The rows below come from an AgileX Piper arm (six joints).
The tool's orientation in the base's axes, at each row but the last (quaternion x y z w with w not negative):
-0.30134 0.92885 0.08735 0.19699
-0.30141 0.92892 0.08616 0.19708
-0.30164 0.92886 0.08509 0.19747
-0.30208 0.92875 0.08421 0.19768
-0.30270 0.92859 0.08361 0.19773
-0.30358 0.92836 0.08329 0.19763
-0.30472 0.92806 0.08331 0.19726
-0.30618 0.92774 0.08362 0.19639
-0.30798 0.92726 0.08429 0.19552
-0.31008 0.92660 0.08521 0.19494
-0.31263 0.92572 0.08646 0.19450
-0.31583 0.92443 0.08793 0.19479
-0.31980 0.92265 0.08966 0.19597
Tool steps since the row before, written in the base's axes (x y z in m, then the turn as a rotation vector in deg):
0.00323 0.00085 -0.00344 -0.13 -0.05 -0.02
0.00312 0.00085 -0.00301 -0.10 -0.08 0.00
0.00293 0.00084 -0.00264 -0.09 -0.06 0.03
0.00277 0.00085 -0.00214 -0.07 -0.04 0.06
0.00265 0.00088 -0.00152 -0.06 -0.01 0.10
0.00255 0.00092 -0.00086 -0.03 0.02 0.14
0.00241 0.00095 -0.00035 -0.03 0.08 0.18
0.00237 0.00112 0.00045 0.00 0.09 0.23
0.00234 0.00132 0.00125 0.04 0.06 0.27
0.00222 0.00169 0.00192 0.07 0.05 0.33
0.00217 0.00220 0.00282 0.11 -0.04 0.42
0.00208 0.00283 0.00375 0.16 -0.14 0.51
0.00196 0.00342 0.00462 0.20 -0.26 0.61
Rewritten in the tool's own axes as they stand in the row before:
-0.00140 -0.00139 0.00437 0.13 0.04 -0.04
-0.00150 -0.00129 0.00395 0.12 0.00 -0.05
-0.00151 -0.00117 0.00355 0.09 0.01 -0.07
-0.00160 -0.00104 0.00305 0.05 0.01 -0.09
-0.00179 -0.00093 0.00246 0.01 0.03 -0.11
-0.00201 -0.00081 0.00184 -0.05 0.04 -0.13
-0.00214 -0.00069 0.00134 -0.10 0.09 -0.15
-0.00253 -0.00051 0.00064 -0.14 0.08 -0.18
-0.00295 -0.00032 -0.00004 -0.17 0.03 -0.22
-0.00333 0.00006 -0.00059 -0.21 0.01 -0.26
-0.00395 0.00052 -0.00128 -0.23 -0.08 -0.36
-0.00462 0.00108 -0.00197 -0.25 -0.19 -0.45
-0.00524 0.00163 -0.00260 -0.26 -0.30 -0.57

